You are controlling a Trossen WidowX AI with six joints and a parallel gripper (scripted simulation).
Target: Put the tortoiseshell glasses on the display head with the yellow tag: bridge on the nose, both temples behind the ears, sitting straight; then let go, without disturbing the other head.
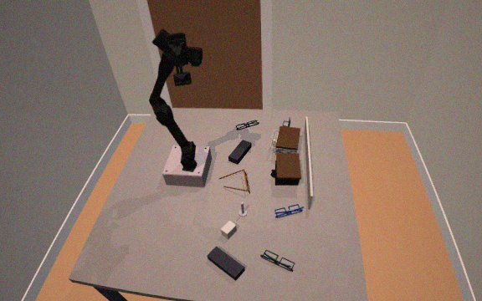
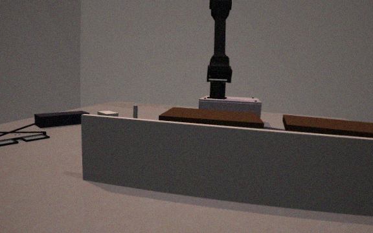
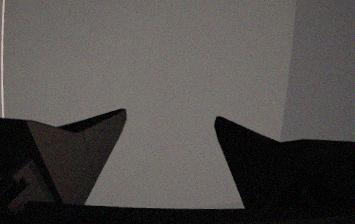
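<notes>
My gripper tip is now 74 cm above the glasses, 16 cm to the right of it and 10 cm short of it. Round my gripper tip: brown display head 70 cm below, 33 cm ahead, 24 cm to the left; white cube 74 cm below, 13 cm to the right, 13 cm ahead; white peg 74 cm below, 17 cm ahead, 1 cm to the right.
</notes>
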